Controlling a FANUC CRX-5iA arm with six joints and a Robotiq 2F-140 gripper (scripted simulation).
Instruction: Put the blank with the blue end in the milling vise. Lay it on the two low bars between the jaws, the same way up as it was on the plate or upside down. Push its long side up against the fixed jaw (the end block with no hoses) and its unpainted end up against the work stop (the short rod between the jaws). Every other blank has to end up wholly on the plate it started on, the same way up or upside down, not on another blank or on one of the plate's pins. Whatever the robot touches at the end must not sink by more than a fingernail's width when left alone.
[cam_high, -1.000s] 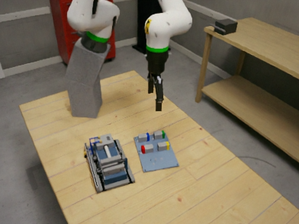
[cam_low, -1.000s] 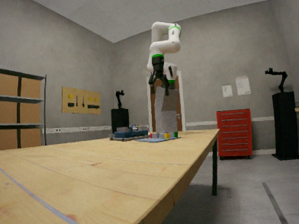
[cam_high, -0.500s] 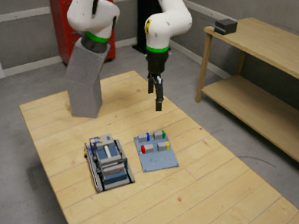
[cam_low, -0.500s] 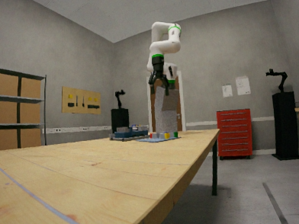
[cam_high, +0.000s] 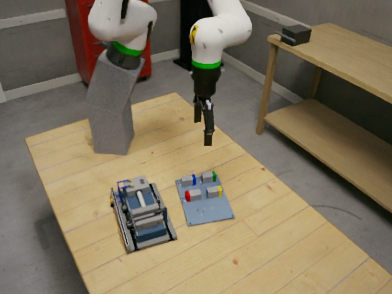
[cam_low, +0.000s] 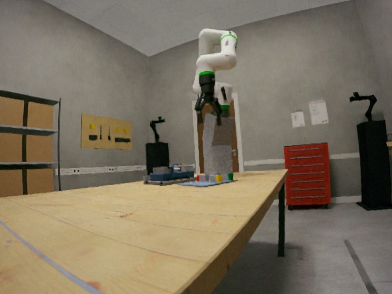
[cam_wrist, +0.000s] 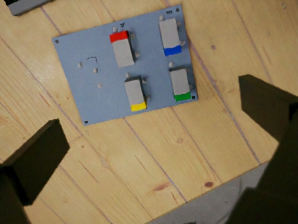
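Right now my hand is 2 cm short of the red-ended blank, 5 cm to the left of it and 29 cm above it. The rest, counted from my hand: blue-grey plate: 5 cm ahead, 1 cm to the right, 32 cm below; green-ended blank: 2 cm behind, 7 cm to the left, 29 cm below; yellow-ended blank: 6 cm ahead, 3 cm to the left, 29 cm below.
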